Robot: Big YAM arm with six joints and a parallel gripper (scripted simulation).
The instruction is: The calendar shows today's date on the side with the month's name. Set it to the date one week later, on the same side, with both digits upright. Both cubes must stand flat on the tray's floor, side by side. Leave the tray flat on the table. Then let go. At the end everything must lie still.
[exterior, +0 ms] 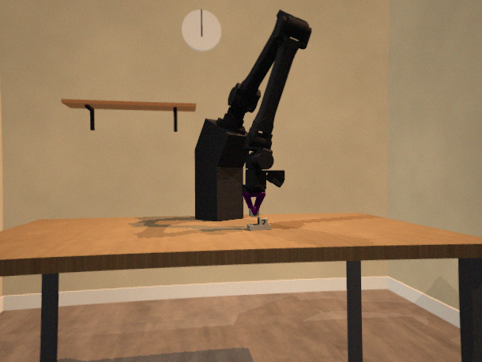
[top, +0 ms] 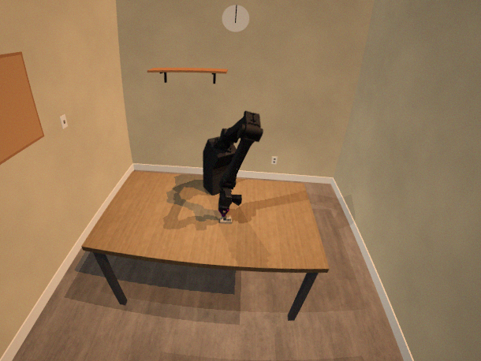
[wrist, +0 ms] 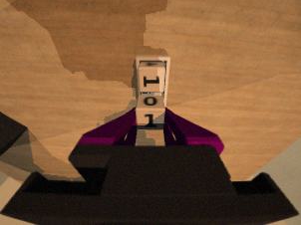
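The tray lies 20 mm to the left of my hand and 50 mm below it.
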